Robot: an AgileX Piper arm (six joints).
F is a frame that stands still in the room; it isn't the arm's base.
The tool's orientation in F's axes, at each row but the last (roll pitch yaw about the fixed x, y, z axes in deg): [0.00 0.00 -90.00]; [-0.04 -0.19 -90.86]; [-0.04 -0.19 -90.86]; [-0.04 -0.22 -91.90]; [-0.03 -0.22 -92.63]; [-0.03 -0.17 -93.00]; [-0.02 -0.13 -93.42]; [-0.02 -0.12 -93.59]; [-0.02 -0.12 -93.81]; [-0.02 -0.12 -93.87]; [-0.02 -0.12 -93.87]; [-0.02 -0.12 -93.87]
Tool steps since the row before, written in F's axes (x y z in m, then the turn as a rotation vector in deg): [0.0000 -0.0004 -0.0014 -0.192 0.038 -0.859]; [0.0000 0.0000 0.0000 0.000 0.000 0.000]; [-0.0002 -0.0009 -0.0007 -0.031 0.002 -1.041]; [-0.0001 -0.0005 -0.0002 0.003 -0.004 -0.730]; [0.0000 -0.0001 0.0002 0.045 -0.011 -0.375]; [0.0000 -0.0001 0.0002 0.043 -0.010 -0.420]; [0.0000 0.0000 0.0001 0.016 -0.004 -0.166]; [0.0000 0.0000 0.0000 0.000 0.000 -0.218]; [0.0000 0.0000 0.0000 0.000 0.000 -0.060]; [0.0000 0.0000 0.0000 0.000 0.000 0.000]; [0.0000 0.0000 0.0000 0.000 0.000 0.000]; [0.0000 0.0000 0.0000 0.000 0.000 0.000]
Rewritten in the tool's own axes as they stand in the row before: [0.0004 0.0000 -0.0014 -0.038 -0.192 -0.859]; [0.0000 0.0000 0.0000 0.000 0.000 0.000]; [0.0009 -0.0002 -0.0007 -0.005 -0.030 -1.041]; [0.0005 -0.0001 -0.0002 0.001 0.004 -0.730]; [0.0001 0.0000 0.0002 0.007 0.046 -0.375]; [0.0001 0.0000 0.0002 0.006 0.044 -0.420]; [0.0000 0.0000 0.0001 0.003 0.016 -0.166]; [0.0000 0.0000 0.0000 0.000 0.000 -0.218]; [0.0000 0.0000 0.0000 0.000 0.000 -0.060]; [0.0000 0.0000 0.0000 0.000 0.000 0.000]; [0.0000 0.0000 0.0000 0.000 0.000 0.000]; [0.0000 0.0000 0.0000 0.000 0.000 0.000]
